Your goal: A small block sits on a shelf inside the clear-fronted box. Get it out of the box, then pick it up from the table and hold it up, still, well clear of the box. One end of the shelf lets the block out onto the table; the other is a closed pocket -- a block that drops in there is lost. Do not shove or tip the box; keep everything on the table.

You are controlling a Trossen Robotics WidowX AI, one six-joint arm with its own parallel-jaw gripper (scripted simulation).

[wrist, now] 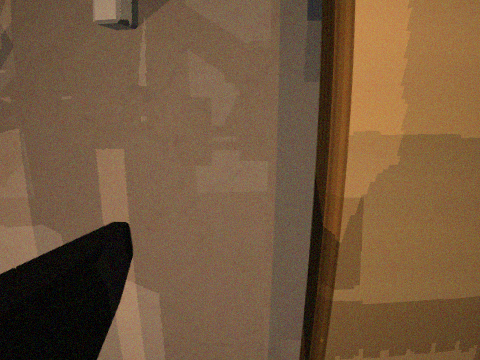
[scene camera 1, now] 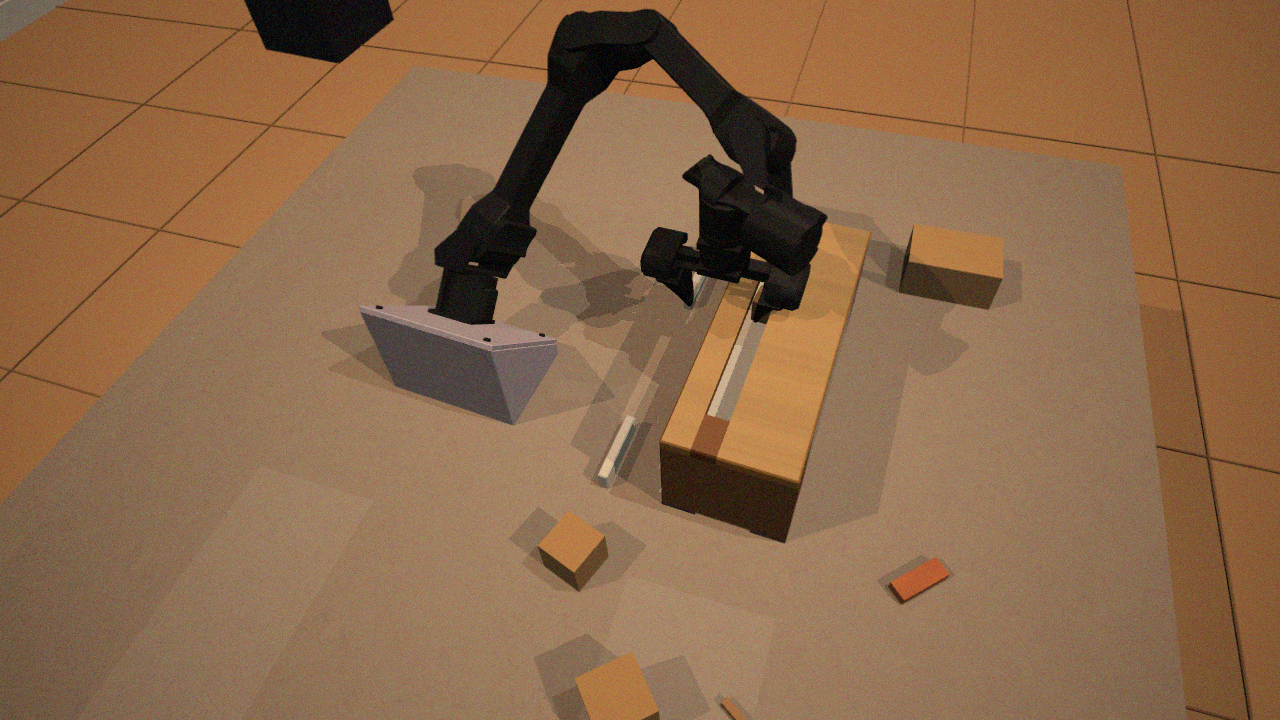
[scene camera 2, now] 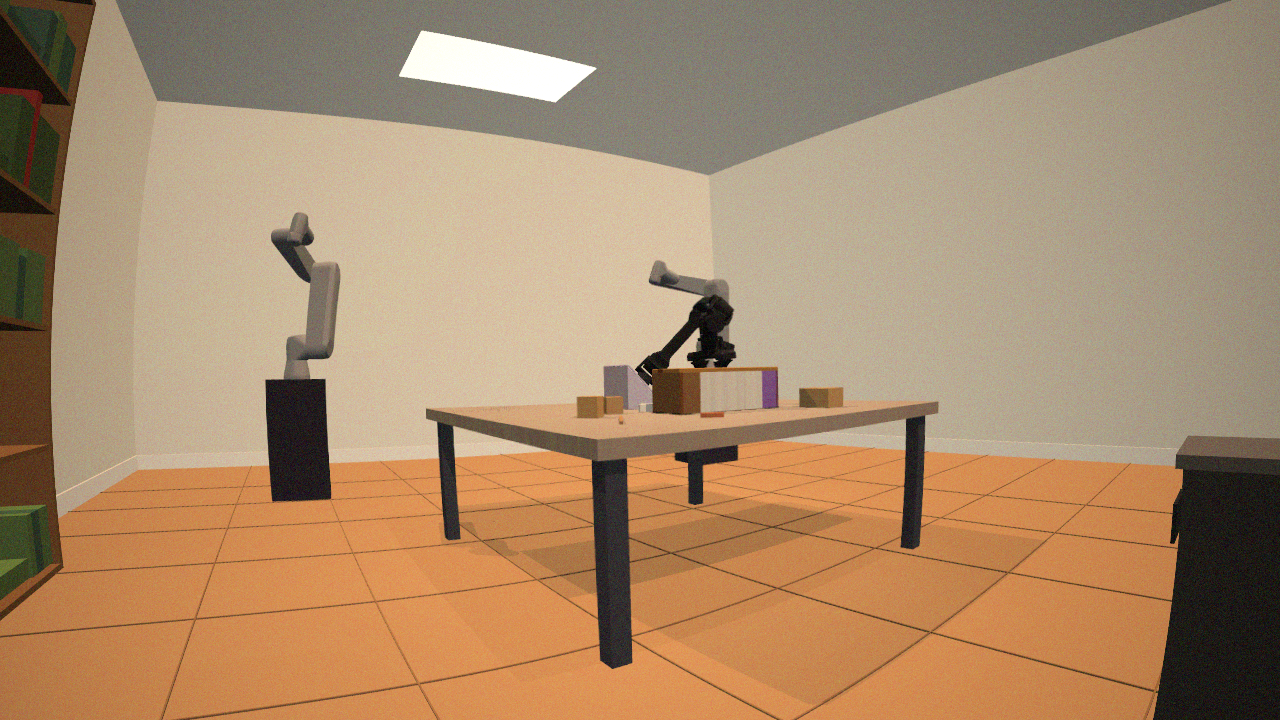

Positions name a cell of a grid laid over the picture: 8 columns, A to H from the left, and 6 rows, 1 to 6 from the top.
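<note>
The gripper appears in scene camera 1 and scene camera 2: the gripper (scene camera 1: E3) (scene camera 2: E4). A long wooden box (scene camera 1: E4) (scene camera 2: E4) (wrist: G5) is visible too. A flat orange piece (scene camera 1: F5) belongs to the scene as well, though in the wrist view it is out of frame and so does not show.
</note>
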